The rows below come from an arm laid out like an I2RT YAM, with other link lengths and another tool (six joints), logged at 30 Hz.
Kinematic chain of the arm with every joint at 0, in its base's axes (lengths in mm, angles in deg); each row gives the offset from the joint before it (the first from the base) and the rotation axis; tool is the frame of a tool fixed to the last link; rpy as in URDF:
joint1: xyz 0 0 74.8 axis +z
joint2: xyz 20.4 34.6 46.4 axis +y
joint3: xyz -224.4 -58.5 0 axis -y
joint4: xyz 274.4 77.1 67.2 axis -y
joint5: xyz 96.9 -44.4 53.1 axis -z
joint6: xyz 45.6 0 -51.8 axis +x
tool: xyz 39 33 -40 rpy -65.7 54.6 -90
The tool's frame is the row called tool.
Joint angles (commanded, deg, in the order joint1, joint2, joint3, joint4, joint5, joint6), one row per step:
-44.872, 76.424, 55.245, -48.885, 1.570, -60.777
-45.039, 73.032, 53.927, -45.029, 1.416, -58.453
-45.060, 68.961, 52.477, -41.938, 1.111, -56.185
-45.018, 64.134, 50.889, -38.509, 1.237, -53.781
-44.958, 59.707, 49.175, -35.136, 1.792, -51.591
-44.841, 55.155, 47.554, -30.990, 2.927, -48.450
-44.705, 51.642, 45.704, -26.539, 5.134, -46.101
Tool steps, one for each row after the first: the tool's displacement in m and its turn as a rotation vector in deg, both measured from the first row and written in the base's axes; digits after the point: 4 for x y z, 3 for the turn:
0.0058, -0.0038, 0.0091, -3.492, -4.978, -2.248
0.0099, -0.0047, 0.0208, -6.592, -10.014, -4.130
0.0136, -0.0053, 0.0363, -10.416, -15.684, -6.120
0.0158, -0.0056, 0.0501, -14.027, -20.772, -8.039
0.0191, -0.0064, 0.0671, -18.083, -26.913, -10.905
0.0209, -0.0089, 0.0796, -22.298, -31.723, -13.746

